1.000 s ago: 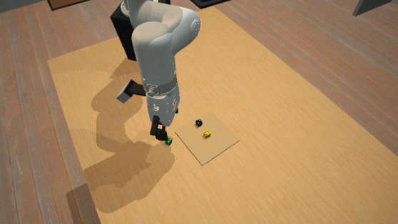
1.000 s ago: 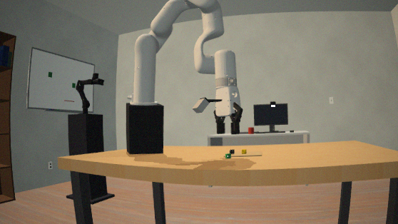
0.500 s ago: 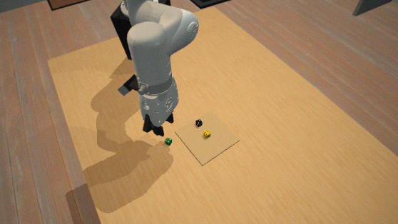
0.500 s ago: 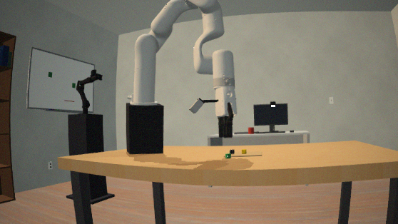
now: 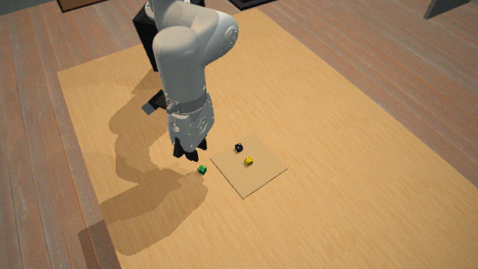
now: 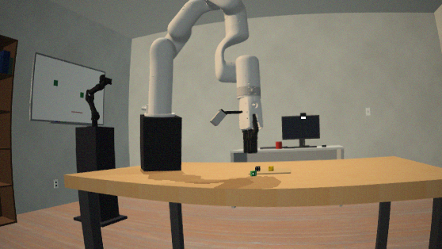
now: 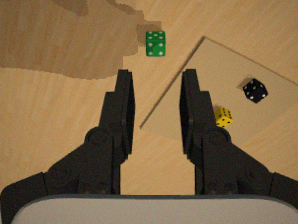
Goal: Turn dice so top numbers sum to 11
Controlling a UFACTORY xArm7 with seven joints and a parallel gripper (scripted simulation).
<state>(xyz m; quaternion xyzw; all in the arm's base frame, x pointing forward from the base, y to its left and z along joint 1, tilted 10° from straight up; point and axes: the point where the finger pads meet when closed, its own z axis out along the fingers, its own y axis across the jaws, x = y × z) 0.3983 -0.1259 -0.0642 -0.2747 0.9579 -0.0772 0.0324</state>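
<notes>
Now: hand 9 cm above the green die and 1 cm short of it. Also, from my hand: black die 11 cm to the left, 8 cm below; then yellow die 11 cm to the left, 8 cm below, 5 cm ahead; then tan mat 11 cm to the left, 9 cm below, 5 cm ahead.
</notes>
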